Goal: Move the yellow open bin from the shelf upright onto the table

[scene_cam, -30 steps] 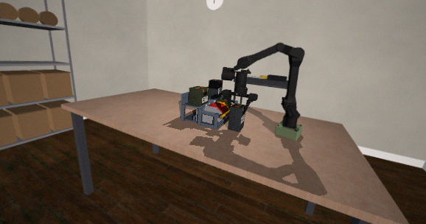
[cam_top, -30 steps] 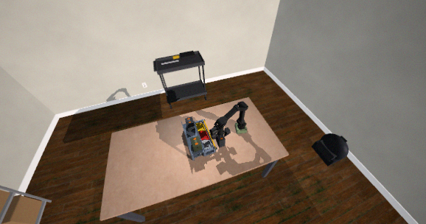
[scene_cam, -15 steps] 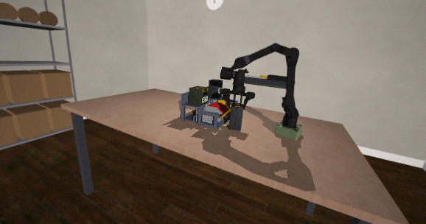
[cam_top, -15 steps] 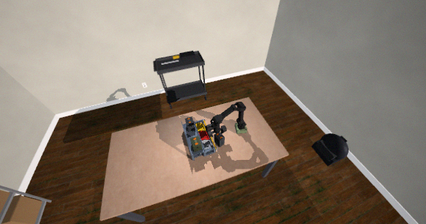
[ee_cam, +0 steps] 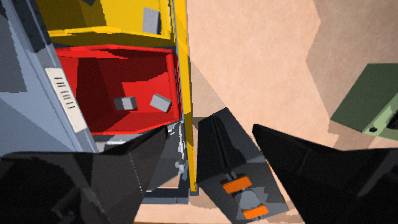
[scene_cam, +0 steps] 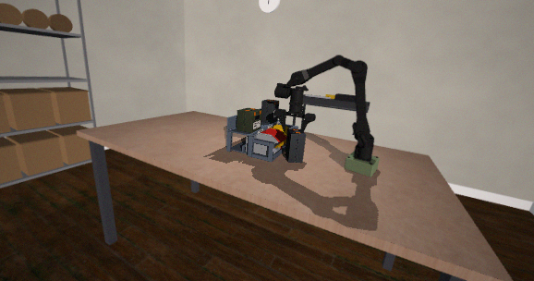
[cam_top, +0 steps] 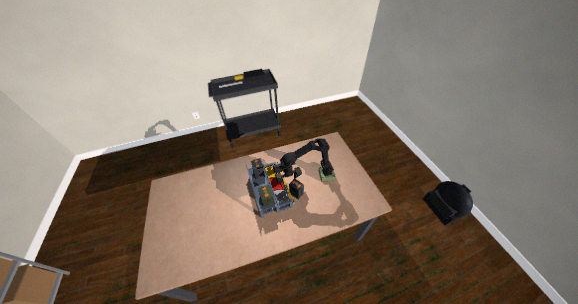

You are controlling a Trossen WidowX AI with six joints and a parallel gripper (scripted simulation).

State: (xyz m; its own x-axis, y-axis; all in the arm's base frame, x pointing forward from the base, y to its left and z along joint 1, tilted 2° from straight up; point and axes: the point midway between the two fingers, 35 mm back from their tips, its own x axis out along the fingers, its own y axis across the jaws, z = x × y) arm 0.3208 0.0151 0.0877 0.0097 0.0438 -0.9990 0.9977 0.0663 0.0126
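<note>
Now: the yellow bar 80 mm below my hand, 30 mm to the right of it and 30 mm ahead of it. Also, from my hand: red bin (120 mm ahead, 90 mm below, 20 mm to the right); then black box (70 mm below, 60 mm to the left, 40 mm behind); then grey bin (110 mm ahead, 90 mm to the left, 90 mm below).
</note>
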